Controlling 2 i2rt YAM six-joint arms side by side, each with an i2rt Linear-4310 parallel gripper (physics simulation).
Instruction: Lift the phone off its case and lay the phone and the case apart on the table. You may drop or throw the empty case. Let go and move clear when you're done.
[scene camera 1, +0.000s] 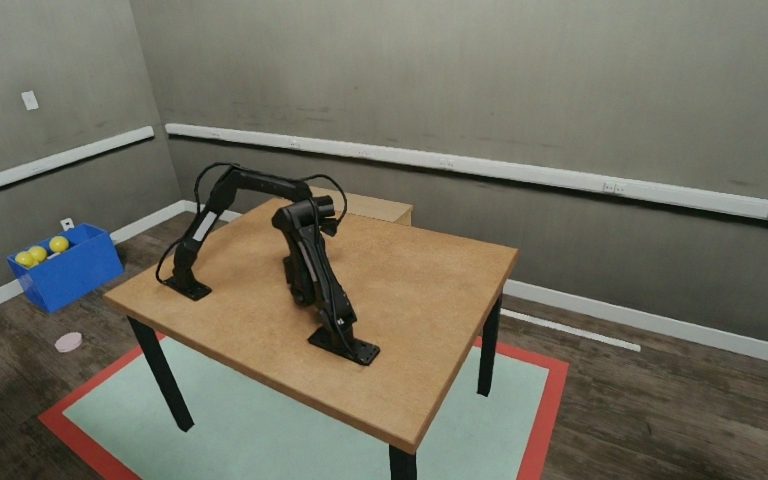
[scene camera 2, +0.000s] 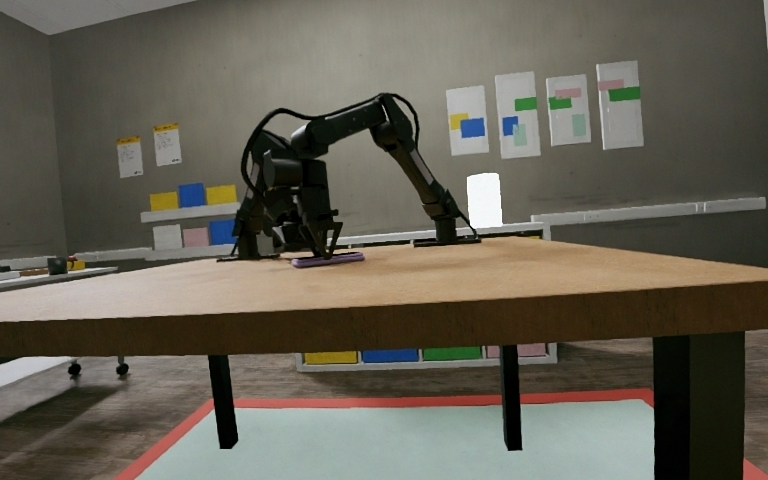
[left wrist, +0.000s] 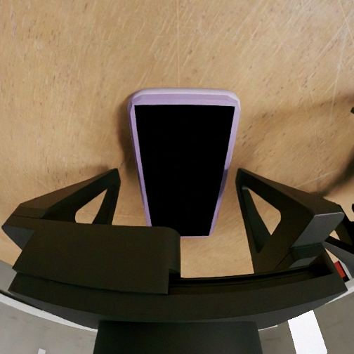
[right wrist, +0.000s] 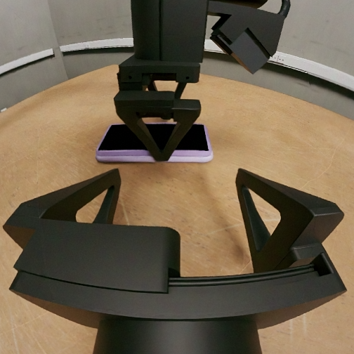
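The phone (left wrist: 182, 165) (right wrist: 137, 136) lies screen up in its purple case (left wrist: 185, 96) (right wrist: 137, 158) flat on the table (scene camera 1: 430, 271) (scene camera 2: 509, 280) (left wrist: 60, 75) (right wrist: 280, 135). The case's purple edge also shows in scene camera 2 (scene camera 2: 328, 260). My left gripper (left wrist: 177, 174) is open above the phone and case, with one finger beyond each long side, touching neither as far as the left wrist view shows. My right gripper (right wrist: 177, 174) is open and empty, above the table, apart from the phone. In scene camera 1 the arms hide the phone and case.
The two arms reach close together over the table's middle; my left arm (scene camera 1: 266, 182) (scene camera 2: 345, 124) passes behind my right arm (scene camera 1: 317, 266) in scene camera 1. A blue bin (scene camera 1: 73, 271) of yellow balls stands on the floor at the left. A wooden cabinet (scene camera 1: 373, 206) stands behind the table.
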